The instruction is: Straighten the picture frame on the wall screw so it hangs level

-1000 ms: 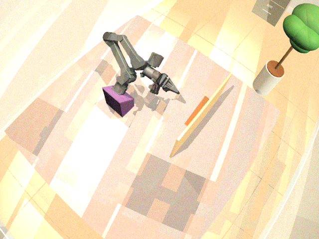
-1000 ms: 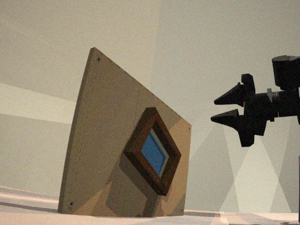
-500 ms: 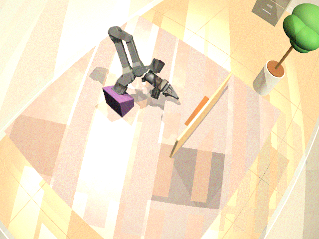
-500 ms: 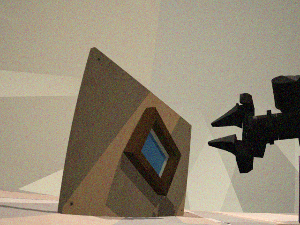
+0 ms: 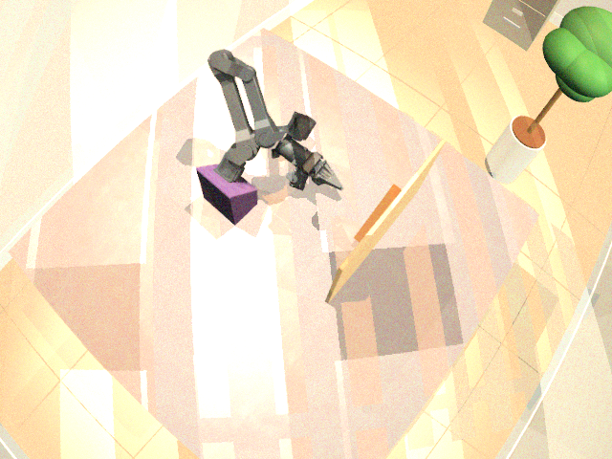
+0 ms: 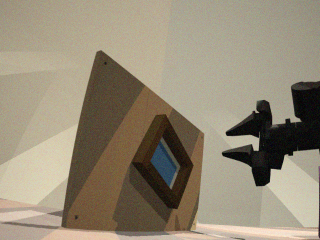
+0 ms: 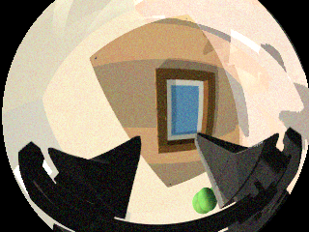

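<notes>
Right now my gripper tip is 13 cm short of the picture frame, 2 cm to the right of it and 5 cm above it. Also, from my gripper tip: wall panel: 14 cm ahead, 2 cm to the left, 5 cm below.
</notes>
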